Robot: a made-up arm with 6 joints. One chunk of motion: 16 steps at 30 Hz.
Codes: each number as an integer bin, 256 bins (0 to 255) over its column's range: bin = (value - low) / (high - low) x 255, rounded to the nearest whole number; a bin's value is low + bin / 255 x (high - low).
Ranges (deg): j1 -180.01..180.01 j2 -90..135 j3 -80.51..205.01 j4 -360.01..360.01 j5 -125..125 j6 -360.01..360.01
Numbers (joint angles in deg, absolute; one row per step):
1: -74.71 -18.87 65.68 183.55 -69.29 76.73
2: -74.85 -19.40 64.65 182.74 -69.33 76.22
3: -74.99 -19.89 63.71 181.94 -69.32 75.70
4: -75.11 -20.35 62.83 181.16 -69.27 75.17
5: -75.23 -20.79 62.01 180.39 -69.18 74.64
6: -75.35 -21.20 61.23 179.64 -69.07 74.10
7: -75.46 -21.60 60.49 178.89 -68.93 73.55
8: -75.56 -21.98 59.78 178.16 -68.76 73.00
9: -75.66 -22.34 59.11 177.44 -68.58 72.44
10: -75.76 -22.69 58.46 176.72 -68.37 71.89
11: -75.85 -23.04 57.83 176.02 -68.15 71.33
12: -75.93 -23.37 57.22 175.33 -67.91 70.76
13: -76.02 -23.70 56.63 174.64 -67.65 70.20
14: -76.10 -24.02 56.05 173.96 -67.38 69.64
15: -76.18 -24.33 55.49 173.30 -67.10 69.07
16: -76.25 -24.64 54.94 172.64 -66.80 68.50
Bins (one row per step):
1: 75 81 131 193 57 155
2: 74 80 130 192 57 154
3: 74 79 129 192 57 154
4: 74 79 128 192 57 154
5: 74 78 127 191 57 154
6: 74 78 127 191 57 154
7: 74 78 126 191 57 154
8: 74 77 125 191 57 153
9: 74 77 125 190 58 153
10: 74 76 124 190 58 153
11: 74 76 124 190 58 153
12: 74 76 123 190 58 153
13: 74 75 122 189 58 152
14: 74 75 122 189 59 152
15: 74 74 121 189 59 152
16: 73 74 121 189 59 152

